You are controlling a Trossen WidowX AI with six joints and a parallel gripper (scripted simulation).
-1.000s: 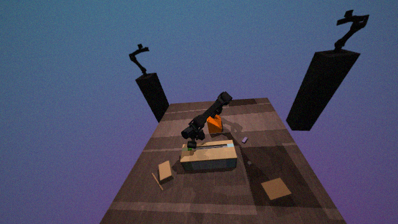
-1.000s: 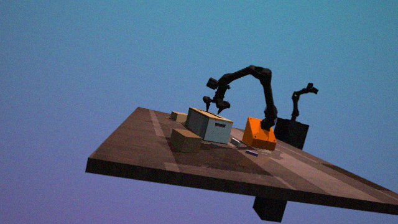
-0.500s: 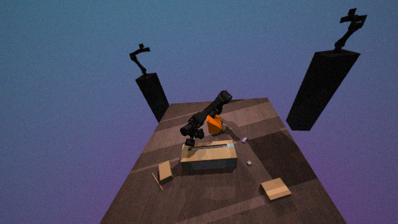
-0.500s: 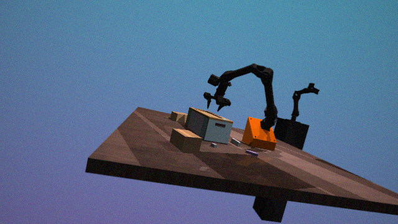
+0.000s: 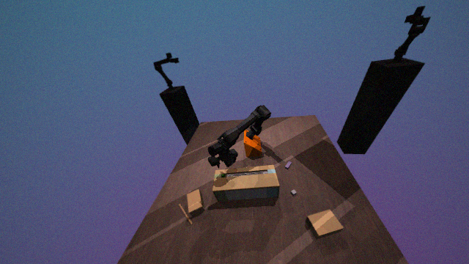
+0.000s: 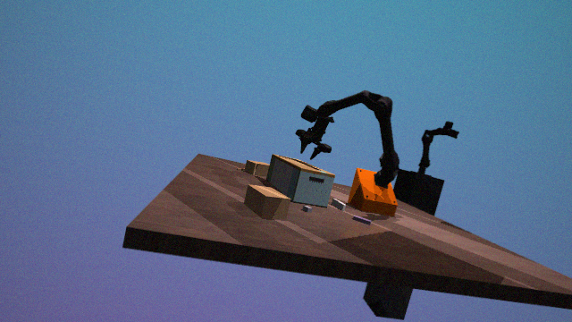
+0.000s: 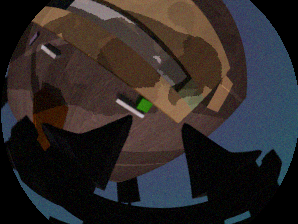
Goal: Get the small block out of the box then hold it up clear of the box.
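Now: the green block 140 mm below my gripper tip, 40 mm to the right of it and 20 mm behind it. From my gripper tip the other things lie so: thin stick (250 mm ahead, 210 mm to the right, 150 mm below); box (140 mm to the left, 90 mm below, 20 mm ahead).
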